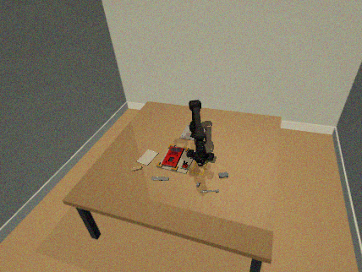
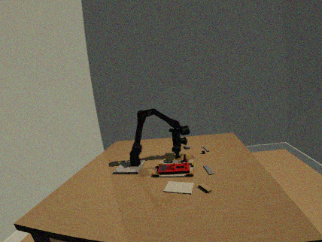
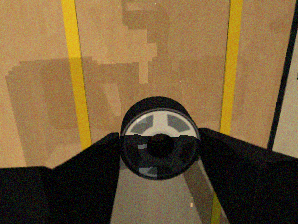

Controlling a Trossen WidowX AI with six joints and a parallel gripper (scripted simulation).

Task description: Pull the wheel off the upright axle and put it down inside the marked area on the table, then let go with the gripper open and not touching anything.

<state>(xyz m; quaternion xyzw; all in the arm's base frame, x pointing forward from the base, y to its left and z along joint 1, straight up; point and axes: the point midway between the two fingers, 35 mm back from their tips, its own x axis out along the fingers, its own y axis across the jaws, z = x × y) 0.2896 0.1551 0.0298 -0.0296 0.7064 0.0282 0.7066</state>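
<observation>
My gripper tip is right at the wheel. From my gripper tip the other things lie so: grey plate 20 cm to the right, 1 cm ahead; then white card 41 cm to the right, 6 cm ahead, 1 cm below; then dark upright axle 10 cm to the right, 7 cm ahead, 3 cm above.
</observation>
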